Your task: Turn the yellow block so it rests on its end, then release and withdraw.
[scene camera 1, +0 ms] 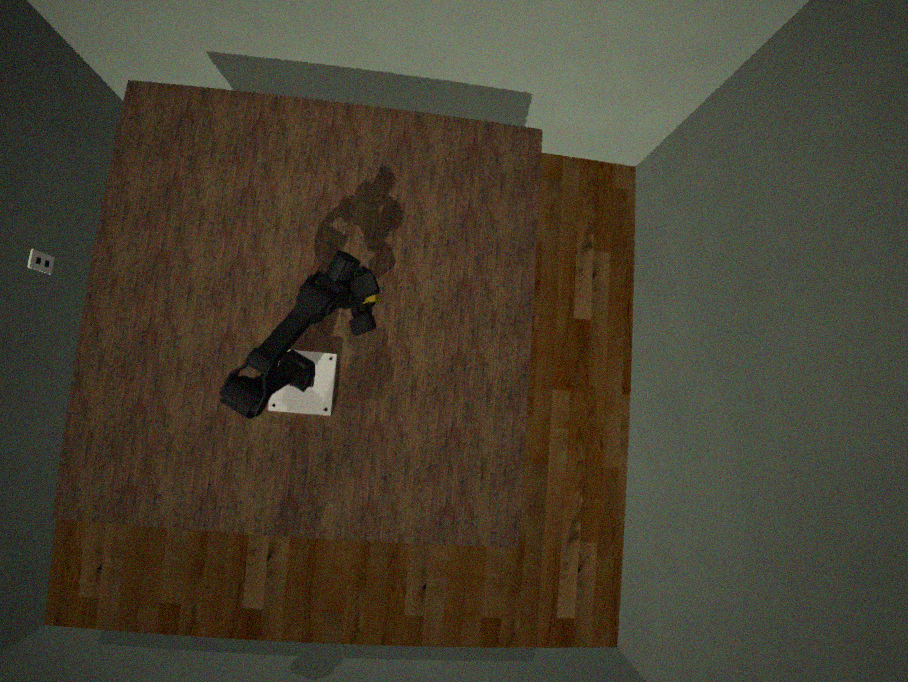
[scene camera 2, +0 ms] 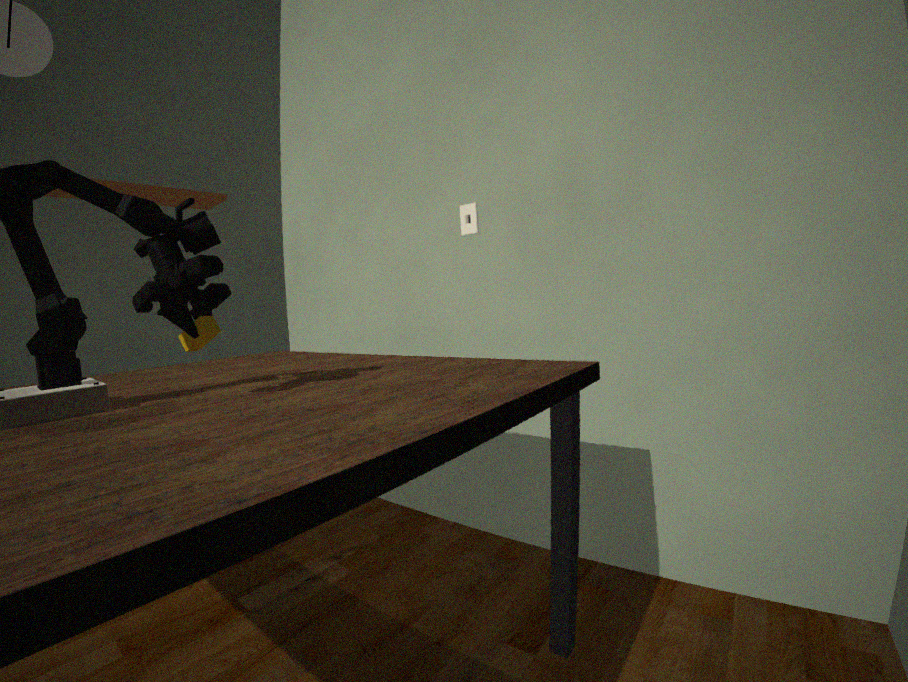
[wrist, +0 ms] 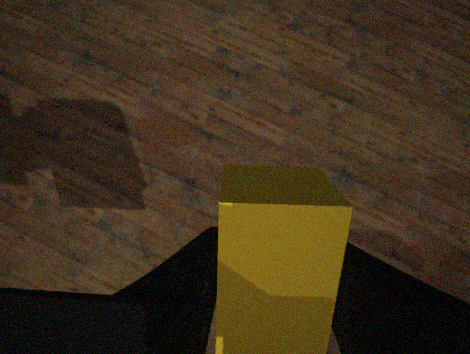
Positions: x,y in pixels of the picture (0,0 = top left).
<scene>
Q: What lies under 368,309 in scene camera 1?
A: My gripper.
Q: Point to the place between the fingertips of my gripper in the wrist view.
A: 267,241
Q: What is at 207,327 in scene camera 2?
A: A yellow block.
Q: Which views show my gripper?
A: Scene camera 1, scene camera 2 and the wrist view: all of them.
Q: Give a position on a yellow block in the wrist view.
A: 282,231
</scene>
